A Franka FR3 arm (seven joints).
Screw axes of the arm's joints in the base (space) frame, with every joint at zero. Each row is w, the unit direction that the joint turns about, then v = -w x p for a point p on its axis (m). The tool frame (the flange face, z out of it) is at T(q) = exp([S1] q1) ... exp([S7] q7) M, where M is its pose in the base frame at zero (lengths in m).
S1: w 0 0 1 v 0 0 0
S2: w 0 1 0 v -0.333 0 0
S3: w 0 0 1 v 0 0 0
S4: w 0 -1 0 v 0.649 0 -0.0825
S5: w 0 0 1 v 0 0 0
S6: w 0 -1 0 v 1.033 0 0
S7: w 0 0 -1 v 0 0.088 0
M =
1 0 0 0.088
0 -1 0 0
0 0 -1 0.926
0 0 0 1
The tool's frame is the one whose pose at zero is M.
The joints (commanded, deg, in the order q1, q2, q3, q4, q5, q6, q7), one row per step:
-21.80 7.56 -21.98 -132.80 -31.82 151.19 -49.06
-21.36 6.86 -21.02 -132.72 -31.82 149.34 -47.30
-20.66 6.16 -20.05 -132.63 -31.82 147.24 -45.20
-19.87 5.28 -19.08 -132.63 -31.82 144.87 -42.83
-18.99 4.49 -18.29 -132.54 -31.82 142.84 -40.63
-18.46 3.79 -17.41 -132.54 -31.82 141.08 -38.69
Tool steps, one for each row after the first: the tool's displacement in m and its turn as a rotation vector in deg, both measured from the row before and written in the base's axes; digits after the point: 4 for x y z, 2 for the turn. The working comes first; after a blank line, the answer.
Tool pose at each row, in the base's axes (x y z in m, rotation vector in deg; the steps are taken from these numbers as rounded here):
0.3963 -0.3607 0.3058 151.65 44.04 -10.86
0.4022 -0.3516 0.3092 152.31 42.96 -11.29
0.4090 -0.3404 0.3124 153.02 41.71 -11.89
0.4150 -0.3282 0.3163 153.80 40.12 -12.66
0.4211 -0.3167 0.3207 154.30 38.66 -13.16
0.4255 -0.3067 0.3242 154.76 37.31 -13.67

0.0059 0.0091 0.0034 0.26 0.20 -0.93
0.0068 0.0112 0.0032 0.25 0.29 -1.07
0.0060 0.0122 0.0039 0.21 0.36 -1.33
0.0061 0.0115 0.0044 0.03 0.16 -1.14
0.0044 0.0100 0.0035 0.04 0.18 -1.06

